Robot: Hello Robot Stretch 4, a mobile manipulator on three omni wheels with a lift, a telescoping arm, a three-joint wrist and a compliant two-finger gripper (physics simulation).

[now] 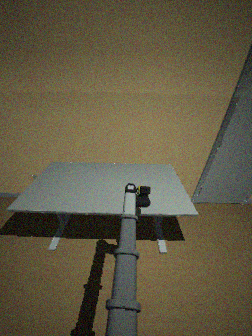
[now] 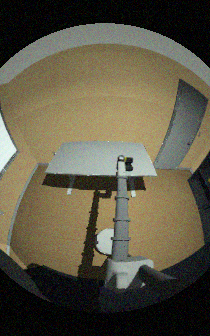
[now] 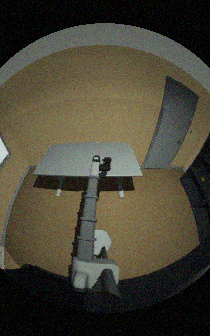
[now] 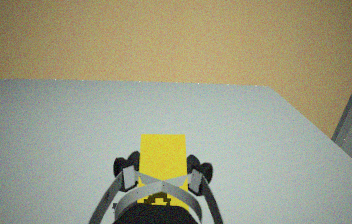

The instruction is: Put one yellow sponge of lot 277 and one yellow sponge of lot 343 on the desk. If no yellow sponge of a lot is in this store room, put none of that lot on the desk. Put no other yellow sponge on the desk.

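Seen in the pictures: gripper, fingertip midpoint: (image 2: 124,159) (image 4: 163,165); robot's base, origin of the base link: (image 2: 108,240) (image 3: 96,241).
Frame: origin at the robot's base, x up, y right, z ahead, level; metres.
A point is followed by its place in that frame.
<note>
My gripper (image 4: 163,165) @[x 0.816, y 0.083, z 0.892 m] (image 1: 144,191) @[x 0.816, y 0.083, z 0.892 m] (image 2: 129,161) (image 3: 105,163) @[x 0.816, y 0.083, z 0.892 m] is shut on a yellow sponge (image 4: 163,152) @[x 0.854, y 0.083, z 0.868 m], with one dark fingertip on each side of it. Dark marks show at the sponge's near end, partly behind the gripper; no lot number can be read. The light grey desk (image 1: 90,185) @[x 0.693, y -0.396, z 1.045 m] (image 2: 87,157) @[x 0.692, y -0.402, z 1.019 m] (image 3: 65,160) @[x 0.692, y -0.499, z 0.980 m] (image 4: 65,140) @[x 0.692, y -0.153, z 1.092 m] lies under the gripper, which is over the right part of the top. How high the sponge is above the top cannot be told. No other sponge shows on the visible part of the desk.
A grey door (image 1: 230,150) @[x 0.900, y 1.189, z 1.602 m] (image 2: 182,122) @[x 1.283, y 1.273, z 1.607 m] (image 3: 172,122) @[x 1.250, y 1.315, z 1.608 m] stands to the right of the desk. A dark shelf unit (image 3: 187,189) @[x 0.048, y 2.210, z 0.847 m] stands at the right edge, with a small yellow spot in it. The tan wall is behind the desk. The extended arm (image 1: 125,275) @[x 1.079, y 0.002, z 0.236 m] reaches over the desk's front edge.
</note>
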